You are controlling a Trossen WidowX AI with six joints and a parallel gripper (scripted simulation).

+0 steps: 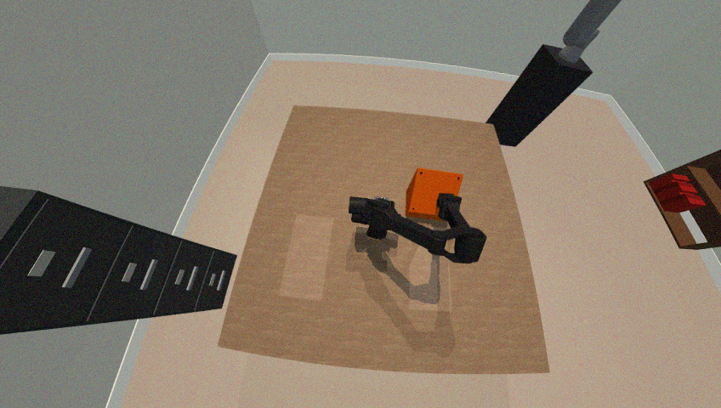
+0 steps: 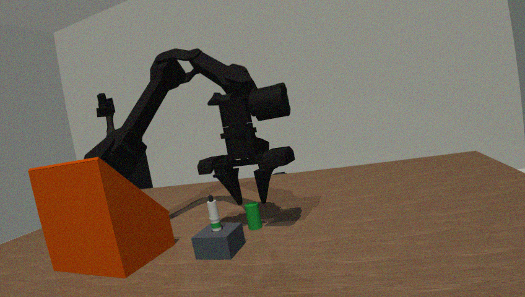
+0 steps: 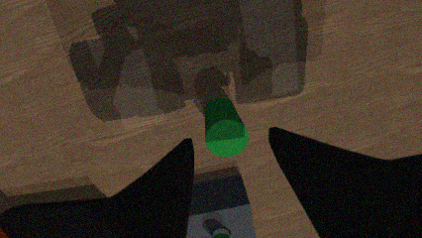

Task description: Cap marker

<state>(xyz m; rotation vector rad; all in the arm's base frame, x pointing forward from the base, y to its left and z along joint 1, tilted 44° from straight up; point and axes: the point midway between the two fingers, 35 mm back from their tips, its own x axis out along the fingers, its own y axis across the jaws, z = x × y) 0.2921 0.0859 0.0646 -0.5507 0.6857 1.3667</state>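
Right now my gripper tip is 20 mm above the green cap. Round my gripper tip: grey holder block 30 mm behind, 110 mm to the right, 30 mm below.
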